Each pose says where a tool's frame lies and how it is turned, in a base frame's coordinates. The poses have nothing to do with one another.
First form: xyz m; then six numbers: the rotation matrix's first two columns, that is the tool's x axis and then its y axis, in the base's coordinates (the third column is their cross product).
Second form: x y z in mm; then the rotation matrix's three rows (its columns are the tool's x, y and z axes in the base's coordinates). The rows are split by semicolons. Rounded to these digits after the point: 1 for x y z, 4 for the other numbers.
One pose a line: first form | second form
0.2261 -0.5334 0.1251 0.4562 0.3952 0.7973 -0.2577 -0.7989 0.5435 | 226.1 -533.4 125.1; 0.4562 -0.2577 0.8518; 0.3952 -0.7989 -0.4534; 0.7973 0.5435 -0.2626
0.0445 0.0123 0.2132 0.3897 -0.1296 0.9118 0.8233 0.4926 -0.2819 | 44.5 12.3 213.2; 0.3897 0.8233 -0.4126; -0.1296 0.4926 0.8605; 0.9118 -0.2819 0.2987
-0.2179 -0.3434 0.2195 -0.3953 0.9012 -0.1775 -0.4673 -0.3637 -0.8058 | -217.9 -343.4 219.5; -0.3953 -0.4673 -0.7907; 0.9012 -0.3637 -0.2356; -0.1775 -0.8058 0.5649
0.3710 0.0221 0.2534 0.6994 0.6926 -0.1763 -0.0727 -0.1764 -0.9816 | 371.0 22.1 253.4; 0.6994 -0.0727 -0.7110; 0.6926 -0.1764 0.6993; -0.1763 -0.9816 -0.0730
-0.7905 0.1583 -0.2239 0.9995 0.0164 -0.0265 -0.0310 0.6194 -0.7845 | -790.5 158.3 -223.9; 0.9995 -0.0310 0.0035; 0.0164 0.6194 0.7849; -0.0265 -0.7845 0.6196
